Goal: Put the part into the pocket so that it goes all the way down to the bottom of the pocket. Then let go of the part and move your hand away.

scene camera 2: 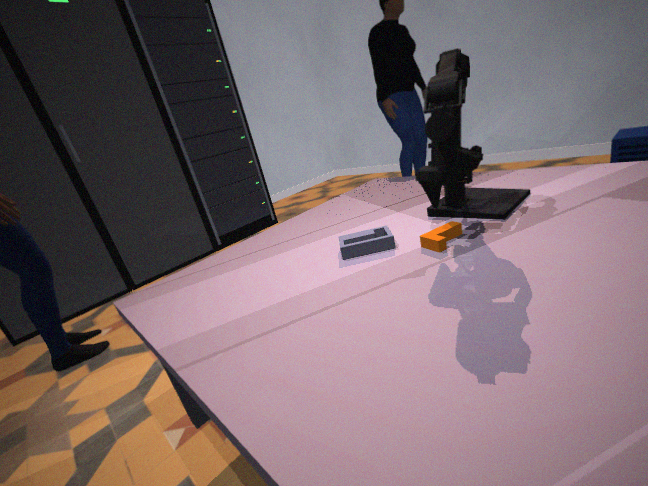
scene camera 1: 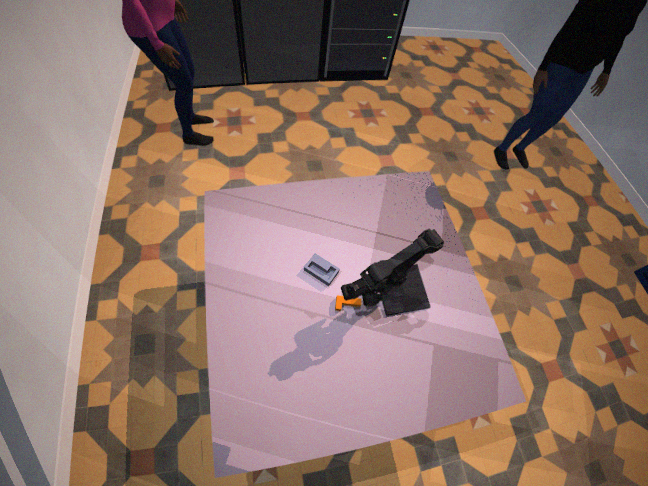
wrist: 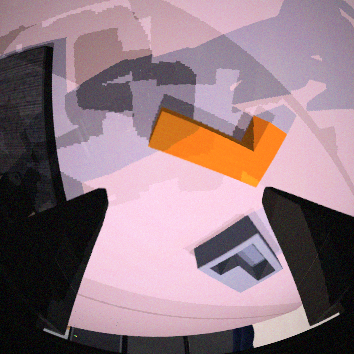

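Seen in the pictures: gripper, fingertip midpoint: (scene camera 2: pixel 442 202) (wrist: pixel 186 195); arm's base at its link origin: (scene camera 2: pixel 455 201) (scene camera 1: pixel 392 279) (wrist: pixel 12 198).
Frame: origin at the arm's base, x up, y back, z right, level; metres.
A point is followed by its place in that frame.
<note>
The orange L-shaped part (scene camera 1: pixel 340 302) {x 0.007, y -0.275, z -0.023 m} (scene camera 2: pixel 433 241) {x 0.002, y -0.297, z -0.027 m} (wrist: pixel 210 150) {x 0.006, y -0.229, z -0.029 m} lies flat on the table, apart from the pocket block. The grey block (scene camera 1: pixel 315 277) {x -0.019, y -0.331, z 0.136 m} (scene camera 2: pixel 367 249) {x -0.009, y -0.330, z 0.134 m} (wrist: pixel 225 242) {x -0.002, y -0.255, z 0.099 m} stands on the table with its L-shaped pocket facing up and empty. My gripper (scene camera 1: pixel 359 296) {x 0.064, y -0.201, z -0.027 m} (wrist: pixel 186 195) {x 0.064, y -0.201, z -0.027 m} is open with nothing between its fingers. It hangs above the table between the arm's base and the block, close to the part. In the wrist view the part lies beyond the fingertips, towards the top, and the block shows between the fingers, nearer the right one. In scene camera 2 the far finger is hard to make out.
The arm's black base plate (scene camera 1: pixel 416 295) {x -0.007, y 0.076, z -0.111 m} (scene camera 2: pixel 484 202) {x -0.006, y -0.004, z -0.082 m} (wrist: pixel 25 130) {x -0.005, y -0.059, z -0.071 m} is on the pink table (scene camera 1: pixel 293 413) {x -0.024, y -0.615, z -0.372 m} (scene camera 2: pixel 340 392) {x -0.024, y -0.742, z -0.035 m}, beside the part. Shadows of the arm fall over the table and the part. Two people and dark cabinets (scene camera 1: pixel 282 41) stand beyond the table.
</note>
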